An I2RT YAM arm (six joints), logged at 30 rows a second.
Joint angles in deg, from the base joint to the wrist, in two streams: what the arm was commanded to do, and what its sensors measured. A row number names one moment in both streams.
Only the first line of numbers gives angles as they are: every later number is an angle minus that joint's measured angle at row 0.
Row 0, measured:
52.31 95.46 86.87 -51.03 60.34 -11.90
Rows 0 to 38, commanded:
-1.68 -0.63 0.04 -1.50 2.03 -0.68
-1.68 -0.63 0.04 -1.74 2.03 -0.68
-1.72 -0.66 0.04 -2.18 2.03 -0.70
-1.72 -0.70 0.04 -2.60 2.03 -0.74
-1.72 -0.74 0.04 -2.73 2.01 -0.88
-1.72 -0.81 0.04 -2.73 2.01 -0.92
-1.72 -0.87 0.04 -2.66 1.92 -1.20
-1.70 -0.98 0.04 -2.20 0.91 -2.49
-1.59 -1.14 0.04 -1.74 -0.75 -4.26
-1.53 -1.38 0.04 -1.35 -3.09 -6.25
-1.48 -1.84 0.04 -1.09 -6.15 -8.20
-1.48 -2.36 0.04 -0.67 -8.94 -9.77
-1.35 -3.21 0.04 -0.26 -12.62 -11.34
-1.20 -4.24 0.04 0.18 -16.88 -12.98
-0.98 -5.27 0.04 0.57 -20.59 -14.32
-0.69 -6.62 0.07 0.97 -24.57 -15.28
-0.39 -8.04 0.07 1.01 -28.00 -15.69
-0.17 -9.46 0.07 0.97 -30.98 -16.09
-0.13 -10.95 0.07 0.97 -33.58 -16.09
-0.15 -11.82 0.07 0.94 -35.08 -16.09
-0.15 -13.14 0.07 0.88 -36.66 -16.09
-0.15 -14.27 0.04 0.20 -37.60 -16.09
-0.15 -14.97 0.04 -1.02 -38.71 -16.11
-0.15 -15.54 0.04 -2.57 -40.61 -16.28
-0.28 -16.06 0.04 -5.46 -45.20 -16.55
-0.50 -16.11 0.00 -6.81 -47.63 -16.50
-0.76 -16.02 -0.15 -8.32 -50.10 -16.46
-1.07 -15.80 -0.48 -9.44 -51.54 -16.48
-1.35 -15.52 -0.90 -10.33 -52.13 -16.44
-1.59 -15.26 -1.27 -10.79 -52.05 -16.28
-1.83 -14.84 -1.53 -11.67 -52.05 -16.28
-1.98 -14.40 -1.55 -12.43 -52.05 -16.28
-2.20 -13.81 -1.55 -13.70 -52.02 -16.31
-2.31 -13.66 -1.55 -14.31 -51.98 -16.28
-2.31 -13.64 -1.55 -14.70 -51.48 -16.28
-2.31 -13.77 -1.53 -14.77 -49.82 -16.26
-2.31 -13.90 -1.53 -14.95 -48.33 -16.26
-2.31 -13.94 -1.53 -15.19 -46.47 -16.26
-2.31 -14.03 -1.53 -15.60 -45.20 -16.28
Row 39, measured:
-2.12 -13.75 -1.14 -14.64 -49.09 -16.22
